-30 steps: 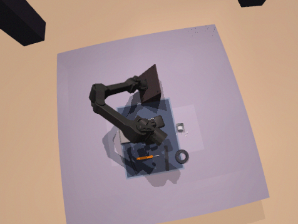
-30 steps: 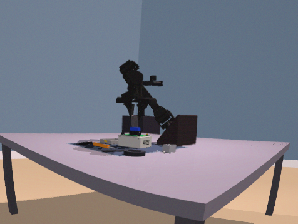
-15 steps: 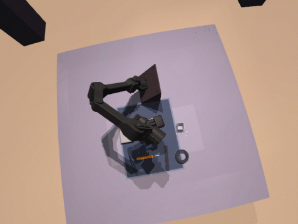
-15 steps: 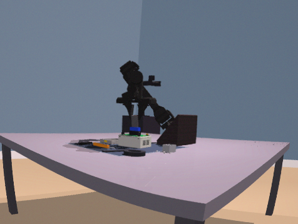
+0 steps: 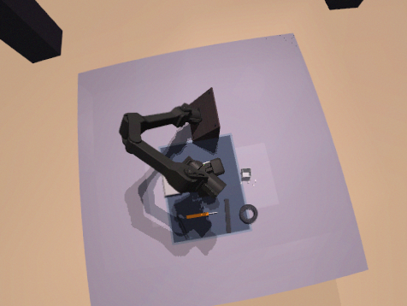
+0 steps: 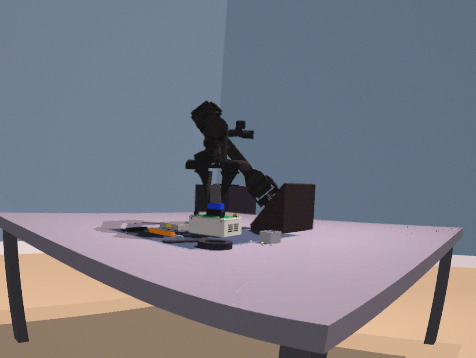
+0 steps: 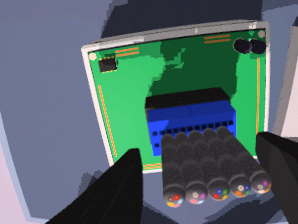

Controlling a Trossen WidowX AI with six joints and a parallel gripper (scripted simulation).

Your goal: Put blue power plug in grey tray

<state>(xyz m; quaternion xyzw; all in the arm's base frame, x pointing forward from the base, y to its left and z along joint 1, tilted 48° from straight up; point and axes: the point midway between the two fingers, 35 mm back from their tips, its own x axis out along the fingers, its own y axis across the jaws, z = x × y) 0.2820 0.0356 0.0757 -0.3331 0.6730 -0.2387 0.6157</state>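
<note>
Now: gripper tip 30 mm above the blue power plug. Also, from my gripper tip: black bar: 190 mm ahead, 90 mm to the left, 110 mm below; then grey tray: 140 mm to the right, 110 mm below; then dark blue mat: 50 mm ahead, 110 mm below.
</note>
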